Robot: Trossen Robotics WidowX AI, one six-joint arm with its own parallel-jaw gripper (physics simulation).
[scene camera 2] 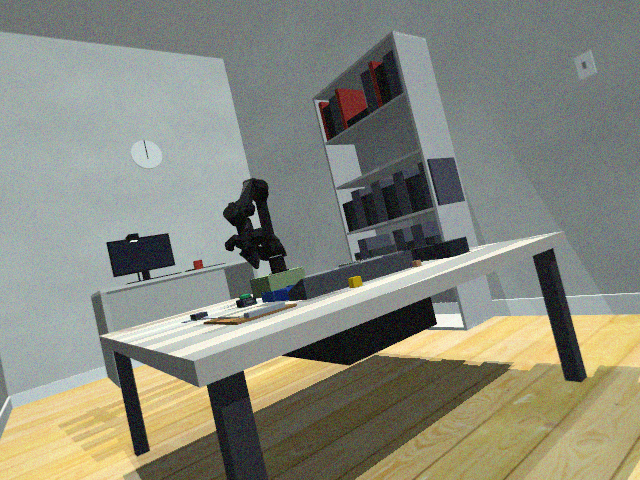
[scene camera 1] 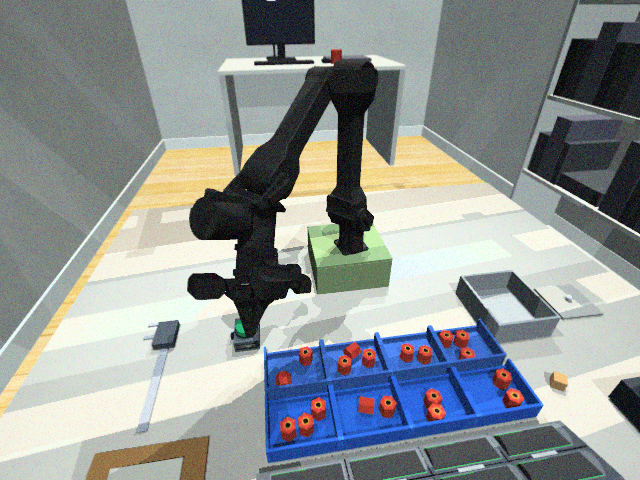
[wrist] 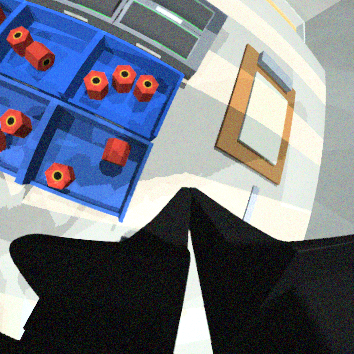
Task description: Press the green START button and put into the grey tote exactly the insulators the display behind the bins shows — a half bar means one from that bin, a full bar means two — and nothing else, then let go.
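Where they show: gripper, fingertip midpoint: (scene camera 2: 257,268) (scene camera 1: 249,337) (wrist: 187,194); arm's base, origin of the base link: (scene camera 2: 279,272) (scene camera 1: 350,245).
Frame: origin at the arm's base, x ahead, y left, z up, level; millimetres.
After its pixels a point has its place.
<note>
The green START button (scene camera 1: 240,329) @(x 126, y -290, z -44 mm) (scene camera 2: 245,297) @(x 133, y -290, z -53 mm) stands left of the blue bins (scene camera 1: 361,440) (scene camera 2: 276,295) (wrist: 136,182). My gripper (scene camera 1: 251,334) @(x 221, y -281, z 35 mm) (scene camera 2: 255,266) @(x 221, y -281, z 35 mm) (wrist: 187,194) @(x 221, y -281, z 35 mm) is shut and empty, pointing down. It covers the button's right part in scene camera 1; in scene camera 2 its tip is above the button. Red hexagonal insulators (scene camera 1: 305,355) (wrist: 124,78) stand or lie in all eight bins. The grey tote (scene camera 1: 522,327) @(x 316, y 221, z -44 mm) is right of the bins and looks empty. The display (scene camera 1: 457,454) (wrist: 165,25) behind the bins has dark, green-edged panels; no bars are discernible.
A caliper (scene camera 1: 165,334) @(x 67, y -432, z -65 mm) lies left of the button. A brown frame (scene camera 1: 199,454) @(x 314, y -386, z -78 mm) (wrist: 230,122) @(x 335, y -392, z -78 mm) is at the front left. A green block (scene camera 1: 351,273) @(x 63, y -26, z -31 mm) (scene camera 2: 279,280) @(x 57, y -58, z -31 mm) carries the arm base. An orange cube (scene camera 1: 558,380) @(x 417, y 203, z -64 mm) and a yellow cube (scene camera 2: 355,281) @(x 566, y -221, z -68 mm) are on the table.
</note>
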